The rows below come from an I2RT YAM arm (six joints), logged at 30 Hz.
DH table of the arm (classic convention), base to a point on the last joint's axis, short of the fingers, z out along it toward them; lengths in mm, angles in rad. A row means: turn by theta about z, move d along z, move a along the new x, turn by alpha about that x. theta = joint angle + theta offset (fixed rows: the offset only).
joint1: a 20  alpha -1.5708  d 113.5  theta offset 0
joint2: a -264  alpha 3.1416  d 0  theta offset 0
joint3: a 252.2  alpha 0  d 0  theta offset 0.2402
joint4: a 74  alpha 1.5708  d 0  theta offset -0.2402
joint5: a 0  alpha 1.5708  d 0  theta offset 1.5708
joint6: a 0  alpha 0  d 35.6  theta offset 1.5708
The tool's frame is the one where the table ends.
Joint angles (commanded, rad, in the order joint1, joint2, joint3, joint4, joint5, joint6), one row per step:
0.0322, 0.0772, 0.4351, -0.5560, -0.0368, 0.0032
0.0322, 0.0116, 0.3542, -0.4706, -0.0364, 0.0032
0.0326, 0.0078, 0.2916, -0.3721, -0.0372, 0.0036
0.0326, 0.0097, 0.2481, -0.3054, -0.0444, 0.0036
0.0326, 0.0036, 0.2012, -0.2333, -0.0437, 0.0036
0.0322, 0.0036, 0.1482, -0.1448, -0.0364, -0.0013
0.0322, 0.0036, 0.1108, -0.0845, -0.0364, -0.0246
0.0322, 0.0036, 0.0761, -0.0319, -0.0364, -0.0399
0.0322, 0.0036, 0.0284, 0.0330, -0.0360, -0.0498
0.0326, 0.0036, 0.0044, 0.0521, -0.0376, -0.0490
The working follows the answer.
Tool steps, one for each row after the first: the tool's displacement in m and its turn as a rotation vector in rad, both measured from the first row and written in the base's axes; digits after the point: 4 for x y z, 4 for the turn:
0.0026, 0.0001, -0.0129, 0.0022, -0.0701, -0.0004
0.0109, 0.0004, -0.0222, 0.0040, -0.1097, 0.0007
0.0165, 0.0008, -0.0294, 0.0056, -0.1310, 0.0079
0.0213, 0.0010, -0.0368, 0.0065, -0.1623, 0.0072
0.0267, 0.0008, -0.0452, 0.0019, -0.1981, 0.0000
0.0300, 0.0010, -0.0515, -0.0206, -0.2226, 0.0020
0.0328, 0.0010, -0.0578, -0.0353, -0.2415, 0.0030
0.0361, 0.0011, -0.0675, -0.0447, -0.2593, 0.0029
0.0377, 0.0013, -0.0739, -0.0439, -0.2544, 0.0050

Tool pose at each row, in the base's axes (x y z in m, rotation vector in rad; rounded; the steps above come from the unrounded poses):
0.0726, 0.0036, 0.2543, -0.0523, 1.7683, 0.0582
0.0752, 0.0037, 0.2414, -0.0518, 1.6982, 0.0574
0.0834, 0.0040, 0.2321, -0.0523, 1.6585, 0.0584
0.0891, 0.0045, 0.2249, -0.0577, 1.6371, 0.0641
0.0938, 0.0046, 0.2175, -0.0572, 1.6058, 0.0632
0.0992, 0.0045, 0.2091, -0.0549, 1.5703, 0.0529
0.1026, 0.0046, 0.2028, -0.0728, 1.5465, 0.0342
0.1054, 0.0047, 0.1965, -0.0841, 1.5279, 0.0217
0.1087, 0.0048, 0.1868, -0.0908, 1.5103, 0.0131
0.1102, 0.0049, 0.1804, -0.0920, 1.5152, 0.0154

